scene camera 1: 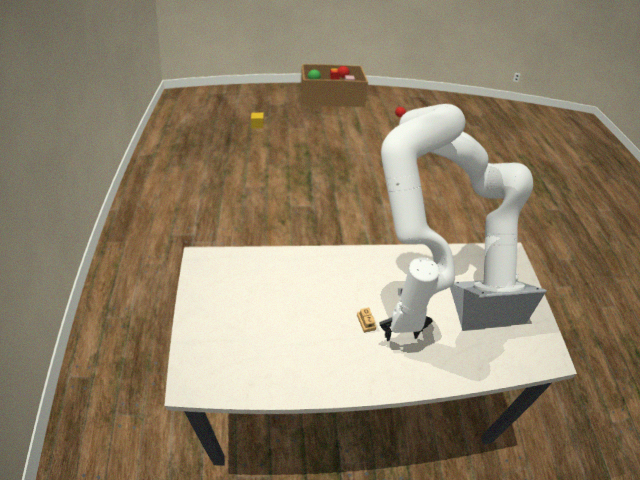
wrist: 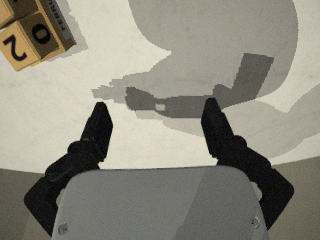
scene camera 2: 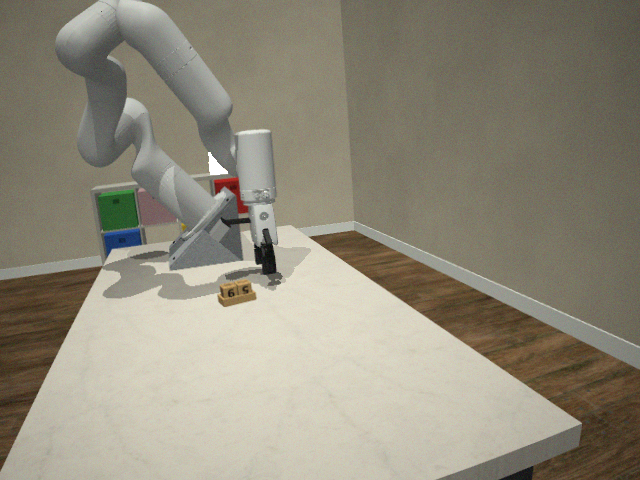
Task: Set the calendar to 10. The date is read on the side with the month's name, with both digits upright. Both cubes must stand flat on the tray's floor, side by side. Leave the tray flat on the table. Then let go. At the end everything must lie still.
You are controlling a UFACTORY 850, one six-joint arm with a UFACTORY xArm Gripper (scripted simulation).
In view: the gripper (scene camera 2: 265, 268).
The gripper also shows in scene camera 1 (scene camera 1: 401, 336) and in the wrist view (wrist: 156, 111).
